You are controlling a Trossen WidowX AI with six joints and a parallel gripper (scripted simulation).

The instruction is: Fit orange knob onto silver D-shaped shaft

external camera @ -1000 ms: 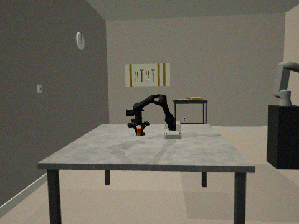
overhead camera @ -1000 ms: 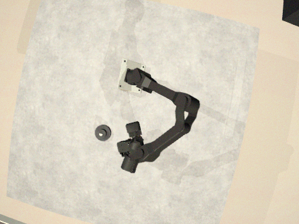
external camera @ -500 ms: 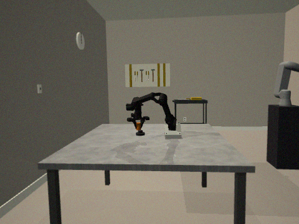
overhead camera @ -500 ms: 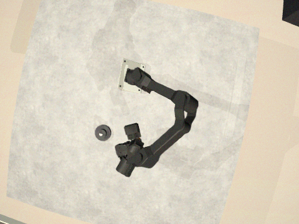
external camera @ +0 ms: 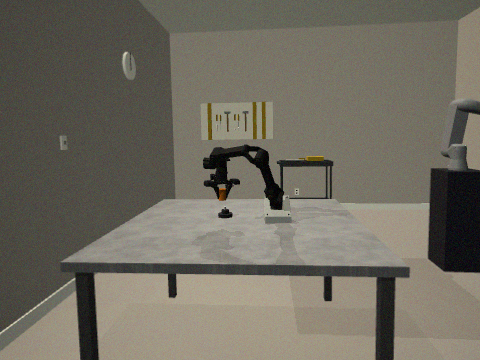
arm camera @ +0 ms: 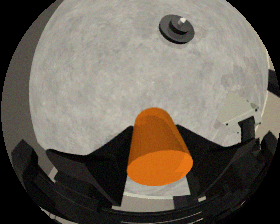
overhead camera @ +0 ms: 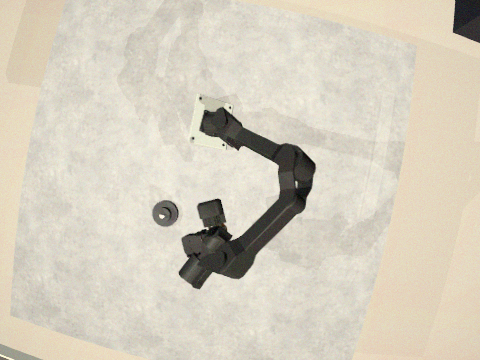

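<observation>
My gripper tip is now 2 cm short of the round dark pedestal, 18 cm to the left of it and 11 cm above it. The rest, counted from my gripper tip: orange knob (3 cm above).
</observation>
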